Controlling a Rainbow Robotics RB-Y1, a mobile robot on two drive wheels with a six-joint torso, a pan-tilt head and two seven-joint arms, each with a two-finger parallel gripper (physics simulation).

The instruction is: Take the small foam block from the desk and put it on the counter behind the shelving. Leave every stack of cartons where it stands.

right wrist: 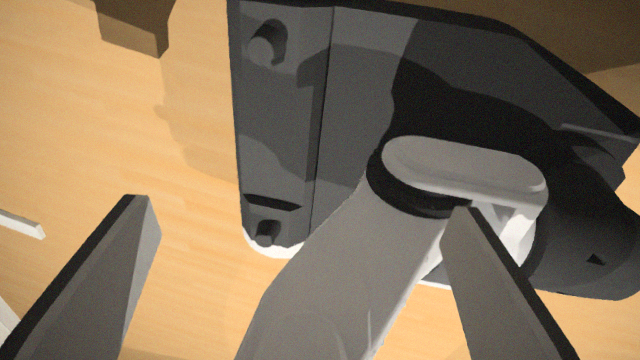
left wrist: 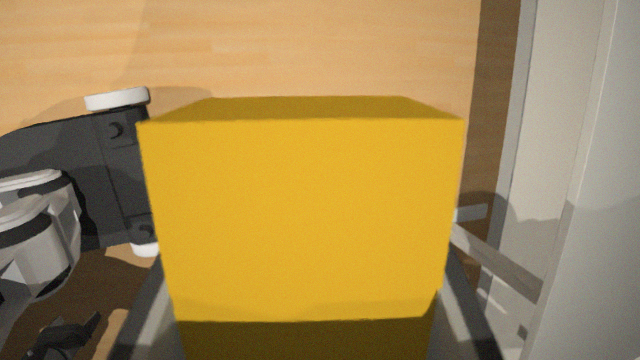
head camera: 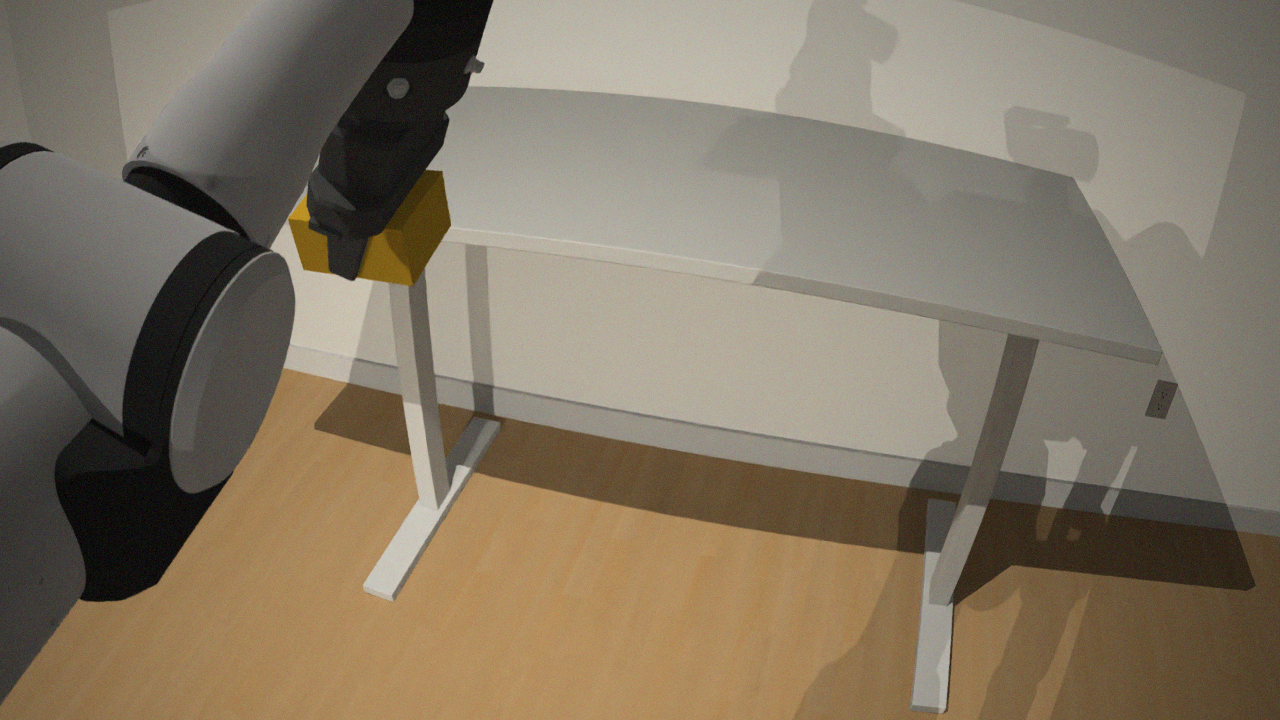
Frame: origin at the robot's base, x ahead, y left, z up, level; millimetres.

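Where they show: left gripper, fingertip midpoint: (left wrist: 307, 220) (head camera: 365, 238); right gripper, fingertip midpoint: (right wrist: 303, 221) (left wrist: 79, 316).
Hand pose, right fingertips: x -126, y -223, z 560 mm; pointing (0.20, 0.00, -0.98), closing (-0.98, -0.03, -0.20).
After its pixels a point has its place.
The yellow foam block (head camera: 420, 223) {x 336, y 204, z 1266 mm} (left wrist: 305, 210) {x 347, y 275, z 1282 mm} is in my left gripper (head camera: 362, 246) {x 355, y 254, z 1245 mm} (left wrist: 307, 300), which is shut on it, with a finger on either side. In the head view the block hangs in the air and overlaps the left end of a long light-grey desk (head camera: 626, 179) {x 1218, y 213, z 951 mm} (left wrist: 605, 225) {x 1059, y -82, z 951 mm}. The desk's top lies to the right of the block in the left wrist view. My right gripper (right wrist: 303, 221) {x -126, y -223, z 560 mm} is open and empty, above the floor and the robot's base. The counter, the shelving and the carton stacks do not show.
The desk has white legs (head camera: 420, 402) {x 1367, y 679, z 347 mm} (head camera: 989, 465) {x 1223, y -530, z 448 mm} with long feet on the wooden floor (head camera: 671, 608) {x 1185, y 87, z 1 mm}. A pale wall (head camera: 716, 358) {x 1759, y 65, z 290 mm} with a socket (head camera: 1160, 399) {x 1618, y -1164, z 403 mm} stands behind it. The robot's dark base (left wrist: 120, 175) {x -32, y 24, z 191 mm} (right wrist: 280, 125) {x -12, y -45, z 191 mm} shows in both wrist views.
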